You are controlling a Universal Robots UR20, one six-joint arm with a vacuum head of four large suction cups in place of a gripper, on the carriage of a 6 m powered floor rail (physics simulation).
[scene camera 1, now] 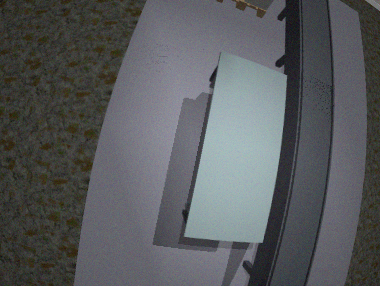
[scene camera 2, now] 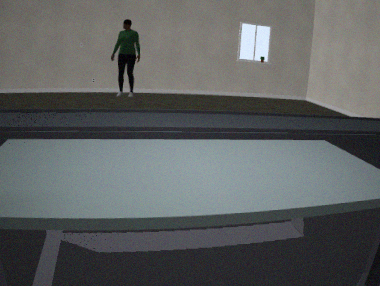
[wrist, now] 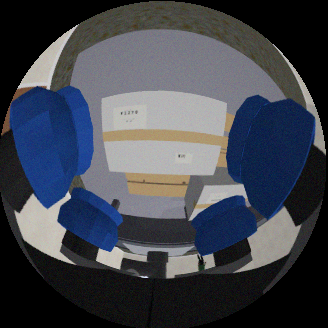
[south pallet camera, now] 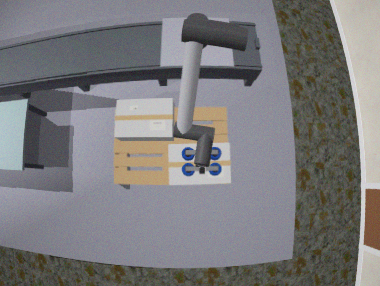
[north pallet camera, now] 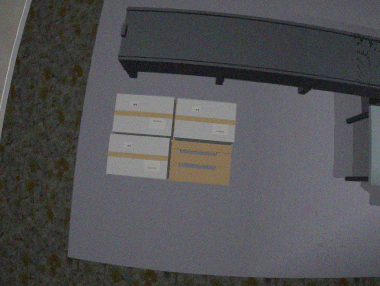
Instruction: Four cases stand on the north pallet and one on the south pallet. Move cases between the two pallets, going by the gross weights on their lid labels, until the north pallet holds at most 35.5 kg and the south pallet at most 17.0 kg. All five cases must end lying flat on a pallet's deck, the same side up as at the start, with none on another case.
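Frame: origin at the arm's base, x right, y ahead, z up, level; centimetres.
Seen in the pictures: hand, its tool point: (wrist: 157, 192); arm's base, origin of its link: (wrist: 157, 252).
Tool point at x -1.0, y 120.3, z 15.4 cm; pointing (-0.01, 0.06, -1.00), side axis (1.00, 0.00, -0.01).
Observation:
Offsets run from my tool point to a thing's top centre. Level surfaces: height alone.
Three white cases (north pallet camera: 145, 105) (north pallet camera: 205, 131) (north pallet camera: 137, 167) with tan tape lie flat on the north pallet (north pallet camera: 200, 160); its fourth quarter is bare. A taller white case {dy -44.5, dx +53.2, dz -32.2 cm} (south pallet camera: 145, 110) (wrist: 235, 189) lies on the south pallet (south pallet camera: 140, 146) (wrist: 160, 190) in the quarter nearest the rail and table. A lower white case {dy +0.0, dx +0.1, dz -32.8 cm} (south pallet camera: 200, 179) (wrist: 160, 117) lies in the diagonally opposite quarter, its lid labels up; I cannot read the weight. My suction head (south pallet camera: 202, 161) (wrist: 159, 175) is open and empty, above this lower case, with a gap between cups and lid in the wrist view.
The pale green table {dz -19.4 cm} (scene camera 1: 240, 150) (scene camera 2: 190, 175) (north pallet camera: 375, 145) (south pallet camera: 12, 135) stands between the pallets. The dark rail (scene camera 1: 315, 150) (scene camera 2: 200, 120) (north pallet camera: 225, 40) (south pallet camera: 100, 52) runs alongside, with the arm's carriage (south pallet camera: 172, 50) near its south end. A person (scene camera 2: 128, 45) stands beyond the rail.

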